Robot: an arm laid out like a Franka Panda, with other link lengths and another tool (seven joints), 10 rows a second.
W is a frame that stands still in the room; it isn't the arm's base.
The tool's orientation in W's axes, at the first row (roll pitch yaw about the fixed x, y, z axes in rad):
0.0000 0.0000 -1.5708
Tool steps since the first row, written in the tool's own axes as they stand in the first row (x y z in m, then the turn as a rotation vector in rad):
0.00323 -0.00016 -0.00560 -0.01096 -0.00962 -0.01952
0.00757 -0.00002 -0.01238 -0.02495 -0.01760 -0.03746
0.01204 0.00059 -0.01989 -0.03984 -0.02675 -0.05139
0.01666 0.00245 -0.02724 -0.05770 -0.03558 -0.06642
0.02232 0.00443 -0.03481 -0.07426 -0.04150 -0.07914
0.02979 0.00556 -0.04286 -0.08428 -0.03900 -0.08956
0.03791 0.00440 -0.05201 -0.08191 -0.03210 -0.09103
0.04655 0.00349 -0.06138 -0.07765 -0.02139 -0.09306
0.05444 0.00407 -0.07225 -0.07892 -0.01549 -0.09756
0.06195 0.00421 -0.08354 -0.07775 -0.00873 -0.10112
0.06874 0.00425 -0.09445 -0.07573 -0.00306 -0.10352
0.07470 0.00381 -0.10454 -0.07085 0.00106 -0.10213
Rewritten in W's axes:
-0.00016 -0.00323 -0.00560 -0.00962 0.01096 -0.01952
-0.00002 -0.00757 -0.01238 -0.01760 0.02495 -0.03746
0.00059 -0.01204 -0.01989 -0.02675 0.03984 -0.05139
0.00245 -0.01666 -0.02724 -0.03558 0.05770 -0.06642
0.00443 -0.02232 -0.03481 -0.04150 0.07426 -0.07914
0.00556 -0.02979 -0.04286 -0.03900 0.08428 -0.08956
0.00440 -0.03791 -0.05201 -0.03210 0.08191 -0.09103
0.00349 -0.04655 -0.06138 -0.02139 0.07765 -0.09306
0.00407 -0.05444 -0.07225 -0.01549 0.07892 -0.09756
0.00421 -0.06195 -0.08354 -0.00873 0.07775 -0.10112
0.00425 -0.06874 -0.09445 -0.00306 0.07573 -0.10352
0.00381 -0.07470 -0.10454 0.00106 0.07085 -0.10213

